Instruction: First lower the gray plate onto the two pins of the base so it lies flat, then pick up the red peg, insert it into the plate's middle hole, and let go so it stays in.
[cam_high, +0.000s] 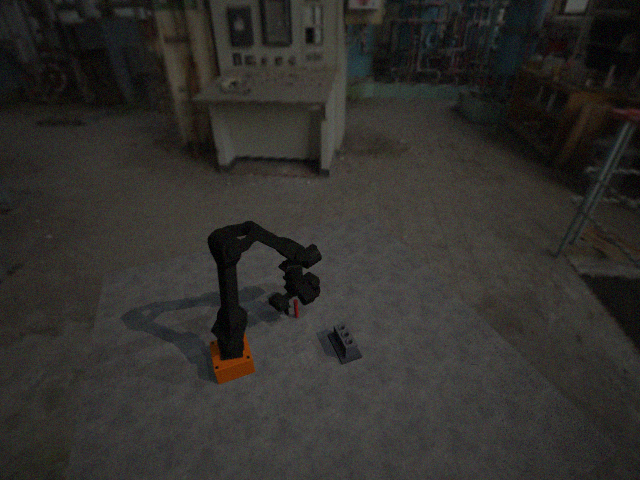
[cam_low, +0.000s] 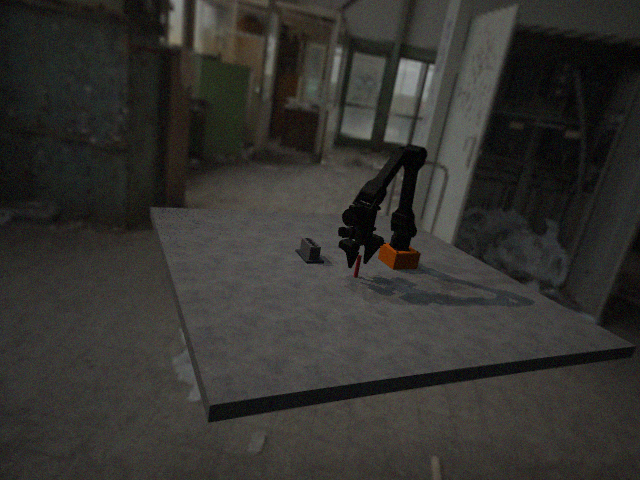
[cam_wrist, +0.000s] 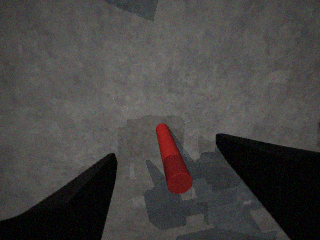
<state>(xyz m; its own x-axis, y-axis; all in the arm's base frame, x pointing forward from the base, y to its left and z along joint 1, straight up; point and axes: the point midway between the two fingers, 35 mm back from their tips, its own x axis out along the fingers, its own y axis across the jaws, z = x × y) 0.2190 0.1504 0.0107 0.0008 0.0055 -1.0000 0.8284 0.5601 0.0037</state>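
Now: the red peg right at my gripper tip. Also, from my gripper tip: gray plate (160 mm to the right, 130 mm ahead).
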